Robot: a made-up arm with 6 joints.
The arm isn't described. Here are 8 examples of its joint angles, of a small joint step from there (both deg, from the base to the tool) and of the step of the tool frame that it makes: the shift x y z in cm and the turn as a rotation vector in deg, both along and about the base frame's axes.
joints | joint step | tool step
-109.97 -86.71 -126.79 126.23 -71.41 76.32 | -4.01 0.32 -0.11 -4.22 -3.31 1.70 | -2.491 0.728 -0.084 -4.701 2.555 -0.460
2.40 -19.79 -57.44 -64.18 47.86 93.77 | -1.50 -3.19 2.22 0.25 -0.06 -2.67 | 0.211 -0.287 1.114 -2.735 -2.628 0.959
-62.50 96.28 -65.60 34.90 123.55 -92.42 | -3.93 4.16 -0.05 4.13 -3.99 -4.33 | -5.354 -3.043 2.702 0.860 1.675 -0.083
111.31 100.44 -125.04 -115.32 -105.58 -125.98 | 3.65 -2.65 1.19 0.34 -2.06 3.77 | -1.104 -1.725 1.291 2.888 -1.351 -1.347
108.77 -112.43 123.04 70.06 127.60 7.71 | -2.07 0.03 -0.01 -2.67 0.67 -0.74 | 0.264 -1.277 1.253 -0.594 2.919 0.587
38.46 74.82 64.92 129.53 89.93 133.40 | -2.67 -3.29 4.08 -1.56 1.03 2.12 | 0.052 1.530 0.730 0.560 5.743 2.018
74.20 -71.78 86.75 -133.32 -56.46 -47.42 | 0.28 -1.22 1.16 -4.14 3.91 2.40 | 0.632 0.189 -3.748 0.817 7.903 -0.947
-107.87 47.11 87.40 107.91 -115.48 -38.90 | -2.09 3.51 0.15 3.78 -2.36 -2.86 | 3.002 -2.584 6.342 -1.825 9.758 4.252
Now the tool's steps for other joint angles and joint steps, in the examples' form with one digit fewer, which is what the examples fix.
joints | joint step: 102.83 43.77 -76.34 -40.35 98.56 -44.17 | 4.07 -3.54 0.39 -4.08 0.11 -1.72
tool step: -7.38 -0.36 -1.29 -1.04 -1.93 -5.21
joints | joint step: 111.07 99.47 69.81 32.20 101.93 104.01 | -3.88 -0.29 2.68 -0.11 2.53 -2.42
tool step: 3.27 3.84 0.76 5.24 0.33 2.09
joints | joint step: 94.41 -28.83 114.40 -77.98 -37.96 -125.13 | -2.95 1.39 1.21 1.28 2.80 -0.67
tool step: 3.26 -1.66 -1.84 -0.07 -2.87 4.77
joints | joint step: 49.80 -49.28 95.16 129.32 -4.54 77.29 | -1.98 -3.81 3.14 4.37 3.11 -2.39
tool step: 0.88 -0.19 0.98 -3.80 -4.24 -2.24
